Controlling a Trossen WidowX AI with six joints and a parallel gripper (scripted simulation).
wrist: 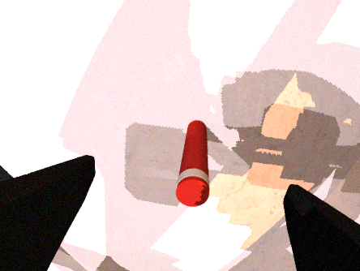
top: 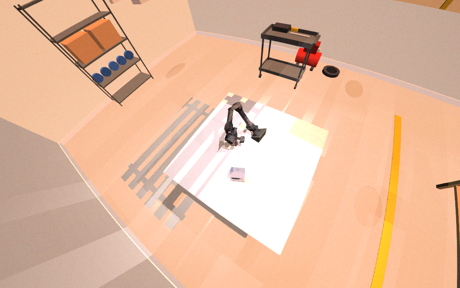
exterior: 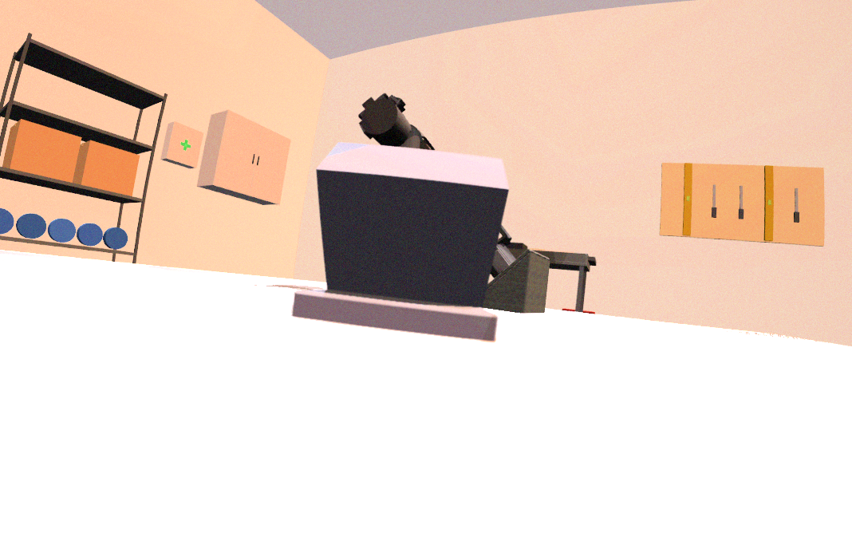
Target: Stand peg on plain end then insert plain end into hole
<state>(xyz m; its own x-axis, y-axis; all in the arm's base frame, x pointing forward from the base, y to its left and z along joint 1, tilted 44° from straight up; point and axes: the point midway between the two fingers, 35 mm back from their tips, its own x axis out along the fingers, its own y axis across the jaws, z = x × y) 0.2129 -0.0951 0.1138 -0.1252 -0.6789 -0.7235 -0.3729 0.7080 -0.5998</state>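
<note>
Now: the red peg 20 mm below my gripper tip. Round my gripper tip: grey sloped panel 260 mm ahead, 170 mm to the left.
</note>
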